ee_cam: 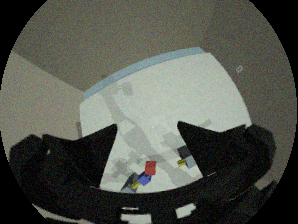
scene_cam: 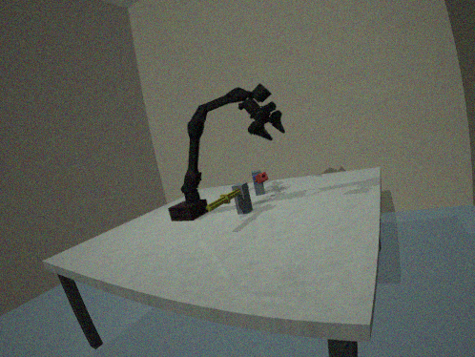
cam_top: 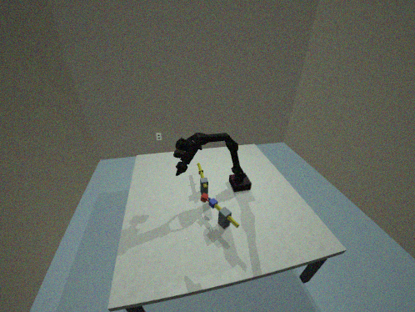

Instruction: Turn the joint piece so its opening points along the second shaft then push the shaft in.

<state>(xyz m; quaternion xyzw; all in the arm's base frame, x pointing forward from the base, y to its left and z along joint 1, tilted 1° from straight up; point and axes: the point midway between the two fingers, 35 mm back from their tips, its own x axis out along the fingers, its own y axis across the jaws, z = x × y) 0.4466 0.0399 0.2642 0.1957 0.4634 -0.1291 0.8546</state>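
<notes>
Now: the red joint piece 180 mm below my gripper tip, 150 mm behind it and 90 mm to the left of it.
</notes>
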